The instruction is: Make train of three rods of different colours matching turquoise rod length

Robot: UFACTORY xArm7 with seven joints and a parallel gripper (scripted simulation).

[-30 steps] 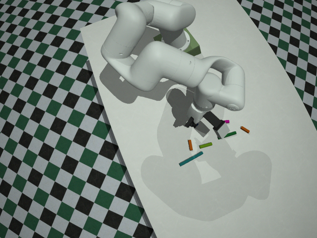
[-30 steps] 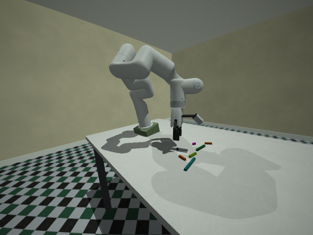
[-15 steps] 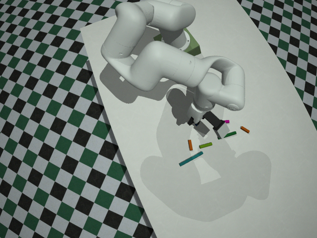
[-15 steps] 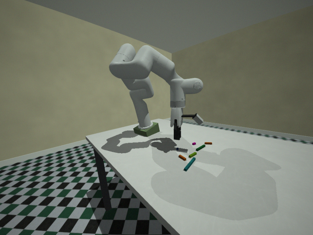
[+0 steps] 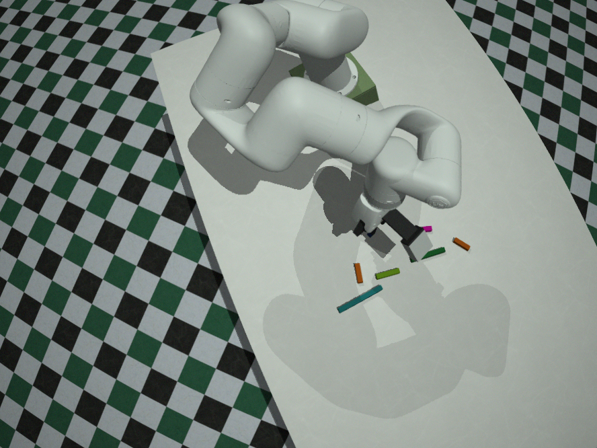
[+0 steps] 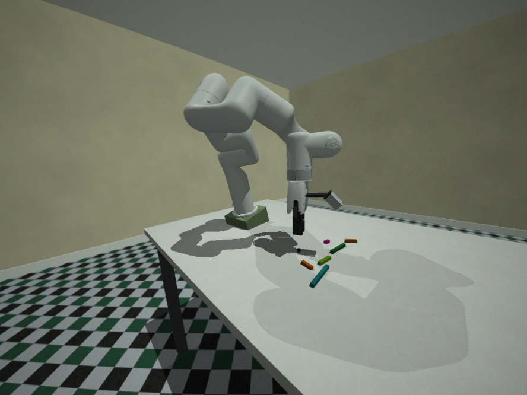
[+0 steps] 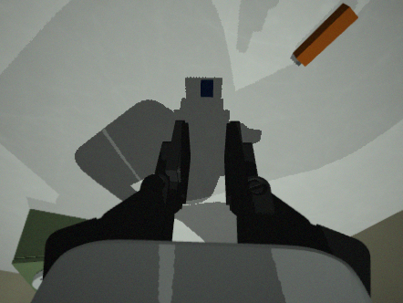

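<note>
The blue rod lies 8 cm below my hand. Also, from my hand: magenta rod 12 cm to the left, 8 cm below, 3 cm ahead; orange rod 8 cm below, 7 cm ahead, 5 cm to the right; lime rod 9 cm ahead, 8 cm below.
</note>
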